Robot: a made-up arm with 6 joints. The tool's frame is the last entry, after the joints.
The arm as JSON. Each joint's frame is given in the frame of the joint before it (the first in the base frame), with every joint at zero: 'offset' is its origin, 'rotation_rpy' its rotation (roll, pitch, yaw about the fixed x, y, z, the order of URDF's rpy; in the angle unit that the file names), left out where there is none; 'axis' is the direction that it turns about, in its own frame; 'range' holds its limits. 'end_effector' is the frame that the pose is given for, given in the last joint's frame.
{
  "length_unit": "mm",
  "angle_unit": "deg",
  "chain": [
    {
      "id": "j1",
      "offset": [
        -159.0,
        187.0,
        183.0
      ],
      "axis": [
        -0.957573,
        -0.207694,
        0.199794
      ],
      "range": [
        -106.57,
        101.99
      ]
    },
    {
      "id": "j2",
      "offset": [
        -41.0,
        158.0,
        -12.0
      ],
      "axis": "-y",
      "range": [
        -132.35,
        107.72
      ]
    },
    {
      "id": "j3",
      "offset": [
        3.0,
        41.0,
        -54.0
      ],
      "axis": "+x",
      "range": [
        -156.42,
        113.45
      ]
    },
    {
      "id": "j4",
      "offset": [
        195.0,
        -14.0,
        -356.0
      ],
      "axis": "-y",
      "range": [
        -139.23,
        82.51
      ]
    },
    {
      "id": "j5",
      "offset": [
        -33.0,
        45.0,
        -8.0
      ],
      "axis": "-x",
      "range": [
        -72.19,
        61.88
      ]
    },
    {
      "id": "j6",
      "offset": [
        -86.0,
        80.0,
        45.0
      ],
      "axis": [
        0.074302,
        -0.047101,
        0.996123
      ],
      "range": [
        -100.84,
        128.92
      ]
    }
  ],
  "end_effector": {
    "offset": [
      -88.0,
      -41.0,
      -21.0
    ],
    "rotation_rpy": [
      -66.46,
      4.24,
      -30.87
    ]
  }
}
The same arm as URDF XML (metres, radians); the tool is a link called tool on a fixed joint. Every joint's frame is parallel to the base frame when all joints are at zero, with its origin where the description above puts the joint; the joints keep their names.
<robot name="arm">
<joint name="j1" type="revolute"><parent link="base"/><child link="link1"/><origin xyz="-0.1590 0.1870 0.1830"/><axis xyz="-0.957573 -0.207694 0.199794"/><limit lower="-1.8600" upper="1.7801"/></joint>
<joint name="j2" type="revolute"><parent link="link1"/><child link="link2"/><origin xyz="-0.0410 0.1580 -0.0120"/><axis xyz="0 -1 0"/><limit lower="-2.3099" upper="1.8801"/></joint>
<joint name="j3" type="revolute"><parent link="link2"/><child link="link3"/><origin xyz="0.0030 0.0410 -0.0540"/><axis xyz="1 0 0"/><limit lower="-2.7300" upper="1.9801"/></joint>
<joint name="j4" type="revolute"><parent link="link3"/><child link="link4"/><origin xyz="0.1950 -0.0140 -0.3560"/><axis xyz="0 -1 0"/><limit lower="-2.4300" upper="1.4401"/></joint>
<joint name="j5" type="revolute"><parent link="link4"/><child link="link5"/><origin xyz="-0.0330 0.0450 -0.0080"/><axis xyz="-1 0 0"/><limit lower="-1.2600" upper="1.0800"/></joint>
<joint name="j6" type="revolute"><parent link="link5"/><child link="link6"/><origin xyz="-0.0860 0.0800 0.0450"/><axis xyz="0.074302 -0.047101 0.996123"/><limit lower="-1.7600" upper="2.2501"/></joint>
<joint name="tool_joint" type="fixed"><parent link="link6"/><child link="tool"/><origin xyz="-0.0880 -0.0410 -0.0210" rpy="-1.1599 0.0740 -0.5388"/></joint>
<link name="base"/>
<link name="link1"/>
<link name="link2"/>
<link name="link3"/>
<link name="link4"/>
<link name="link5"/>
<link name="link6"/>
<link name="tool"/>
</robot>

